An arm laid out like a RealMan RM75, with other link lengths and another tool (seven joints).
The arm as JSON. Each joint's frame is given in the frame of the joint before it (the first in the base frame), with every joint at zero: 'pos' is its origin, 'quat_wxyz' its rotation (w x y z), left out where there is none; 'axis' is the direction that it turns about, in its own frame. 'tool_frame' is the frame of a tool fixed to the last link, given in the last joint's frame.
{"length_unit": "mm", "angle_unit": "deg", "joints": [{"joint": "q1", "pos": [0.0, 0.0, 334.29], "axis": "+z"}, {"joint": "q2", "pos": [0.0, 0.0, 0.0], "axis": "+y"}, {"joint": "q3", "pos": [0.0, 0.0, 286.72], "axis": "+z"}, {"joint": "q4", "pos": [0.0, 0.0, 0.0], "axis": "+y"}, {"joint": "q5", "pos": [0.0, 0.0, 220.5], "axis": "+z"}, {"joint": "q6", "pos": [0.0, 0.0, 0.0], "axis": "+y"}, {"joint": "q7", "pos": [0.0, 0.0, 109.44], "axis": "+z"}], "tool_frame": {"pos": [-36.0, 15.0, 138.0], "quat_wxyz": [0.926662, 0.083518, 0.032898, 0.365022]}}
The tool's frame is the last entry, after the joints.
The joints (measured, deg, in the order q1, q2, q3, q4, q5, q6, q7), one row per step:
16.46, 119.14, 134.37, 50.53, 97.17, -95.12, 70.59
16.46, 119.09, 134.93, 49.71, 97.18, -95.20, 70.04
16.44, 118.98, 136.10, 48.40, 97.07, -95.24, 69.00
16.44, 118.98, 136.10, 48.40, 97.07, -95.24, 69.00
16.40, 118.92, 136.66, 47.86, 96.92, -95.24, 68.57
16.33, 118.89, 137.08, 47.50, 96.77, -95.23, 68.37
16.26, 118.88, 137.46, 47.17, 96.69, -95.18, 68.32
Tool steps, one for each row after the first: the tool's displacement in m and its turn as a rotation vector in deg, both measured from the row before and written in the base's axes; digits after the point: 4 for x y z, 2 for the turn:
0.0030, 0.0002, 0.0007, 0.37, 0.29, -0.42
0.0060, 0.0008, 0.0020, 0.90, 0.31, -0.83
0.0000, 0.0000, 0.0000, 0.00, 0.00, 0.00
0.0031, 0.0003, 0.0008, 0.38, 0.05, -0.44
0.0025, 0.0001, 0.0005, 0.20, 0.07, -0.42
0.0023, 0.0003, 0.0007, 0.15, 0.19, -0.48

